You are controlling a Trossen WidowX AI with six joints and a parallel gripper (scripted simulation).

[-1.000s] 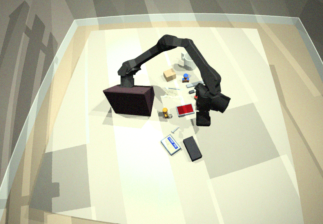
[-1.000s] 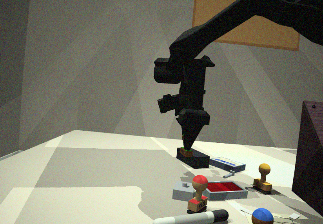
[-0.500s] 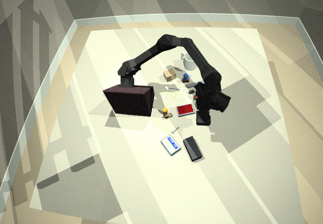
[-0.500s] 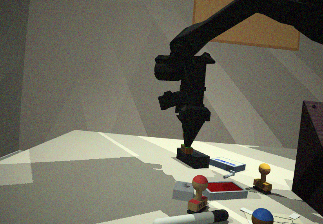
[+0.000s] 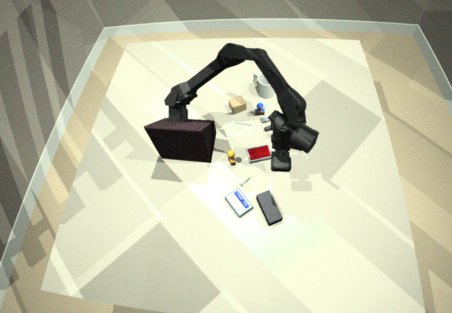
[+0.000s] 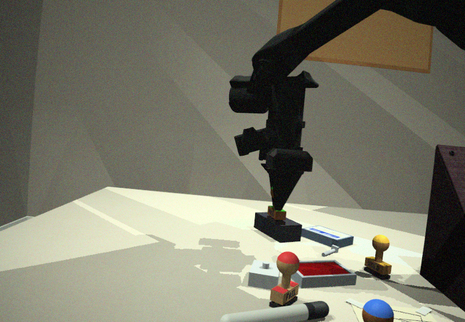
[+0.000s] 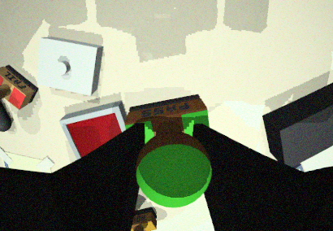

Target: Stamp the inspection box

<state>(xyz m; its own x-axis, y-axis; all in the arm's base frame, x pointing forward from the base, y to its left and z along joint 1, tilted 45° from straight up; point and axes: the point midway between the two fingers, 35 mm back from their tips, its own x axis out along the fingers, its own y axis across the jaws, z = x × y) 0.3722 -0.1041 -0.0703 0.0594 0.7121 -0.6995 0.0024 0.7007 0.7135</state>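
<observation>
Now: gripper tip 90 mm above the red ink pad, 70 mm past it and 60 mm to the right of it. Round my gripper tip: green-knobbed stamp (right at my gripper tip); grey block (80 mm to the left, 70 mm below, 20 mm ahead); red-knobbed fail stamp (140 mm to the left, 70 mm below).
</observation>
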